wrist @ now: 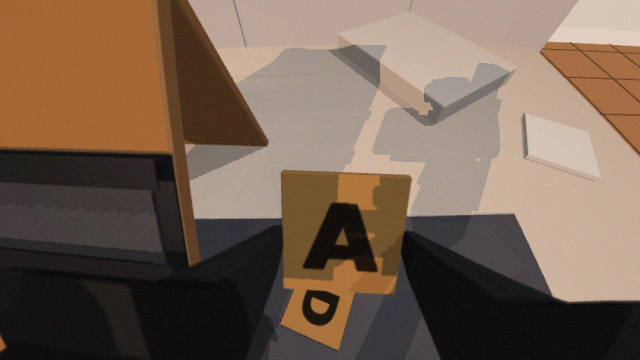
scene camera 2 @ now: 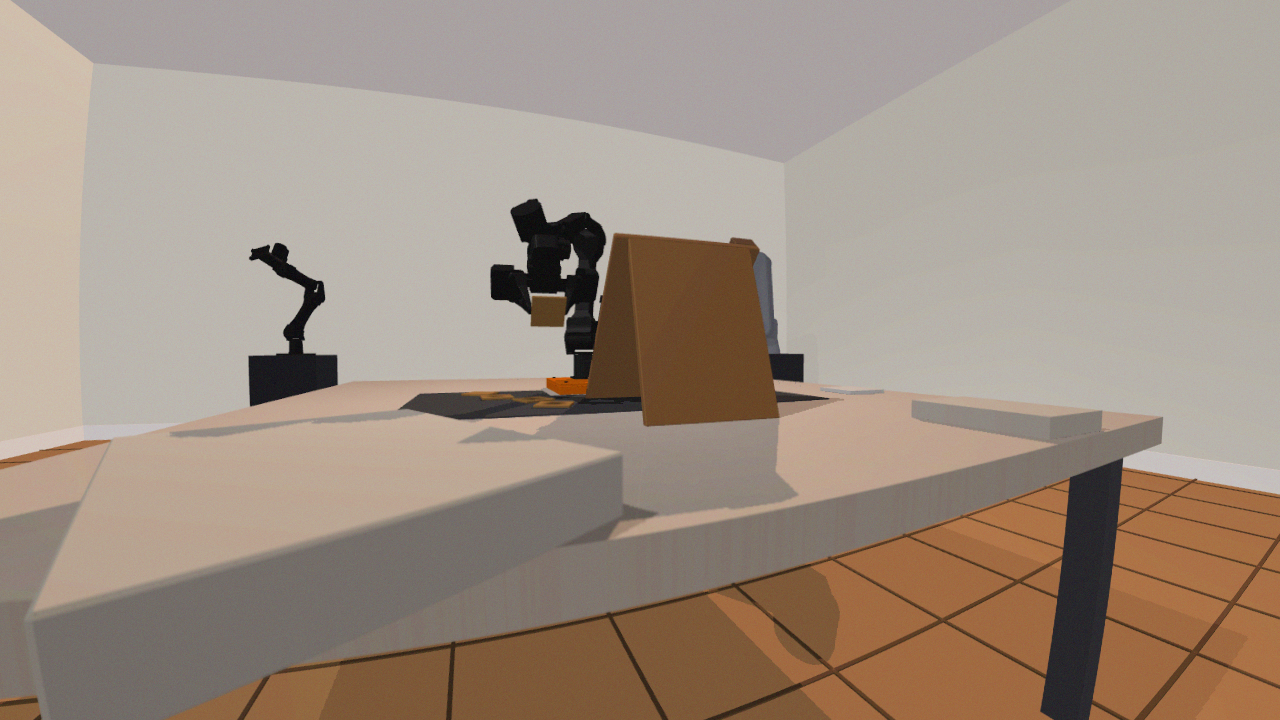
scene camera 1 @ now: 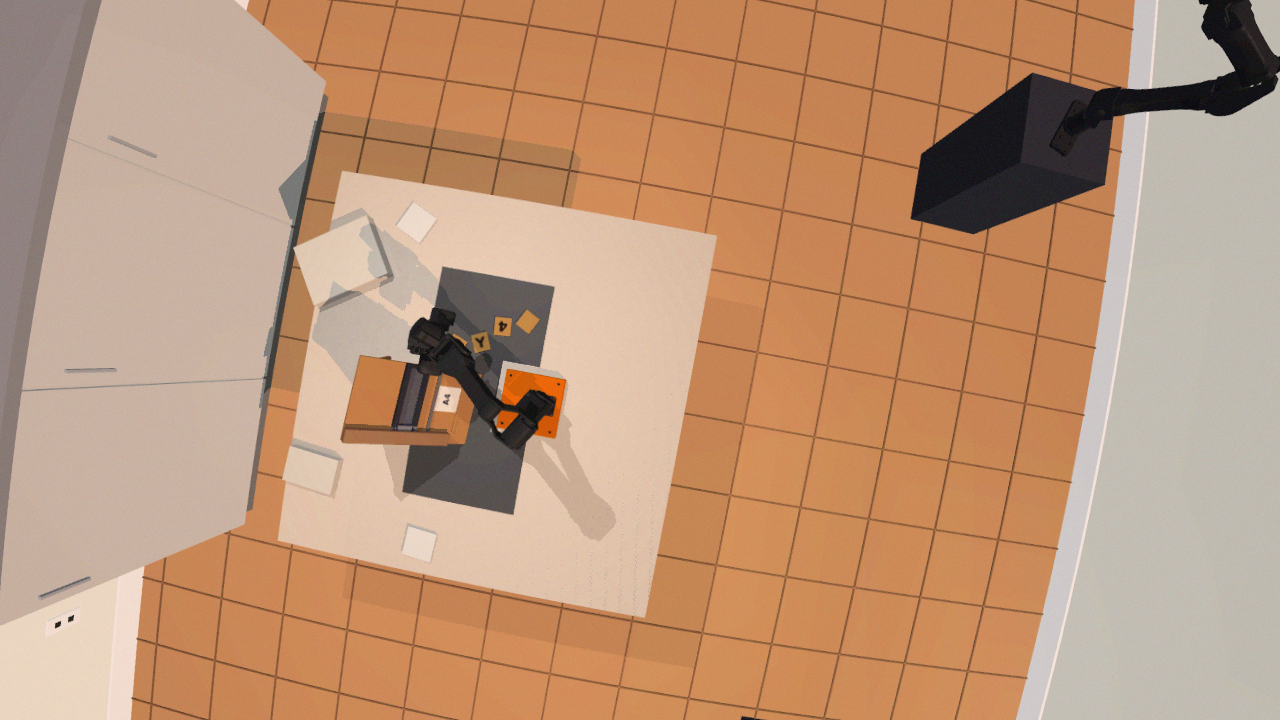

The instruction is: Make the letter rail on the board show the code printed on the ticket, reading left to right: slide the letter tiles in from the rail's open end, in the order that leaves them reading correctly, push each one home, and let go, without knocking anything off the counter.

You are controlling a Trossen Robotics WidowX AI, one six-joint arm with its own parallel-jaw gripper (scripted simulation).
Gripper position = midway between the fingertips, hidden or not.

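Note:
I can see my gripper (scene camera 2: pixel 548 312), (wrist: pixel 341 237), (scene camera 1: pixel 426 337). There is a tile marked d (wrist: pixel 320 315). A large pale block (scene camera 2: pixel 197 562), (wrist: pixel 438 73), (scene camera 1: pixel 351 257) is visible to me as well, and so is a white pad (scene camera 1: pixel 419 543). As for a pale block (scene camera 2: pixel 1043 421), (scene camera 1: pixel 306 467), I see it from those cameras, but the wrist view does not show it, hidden as it is by a brown board.

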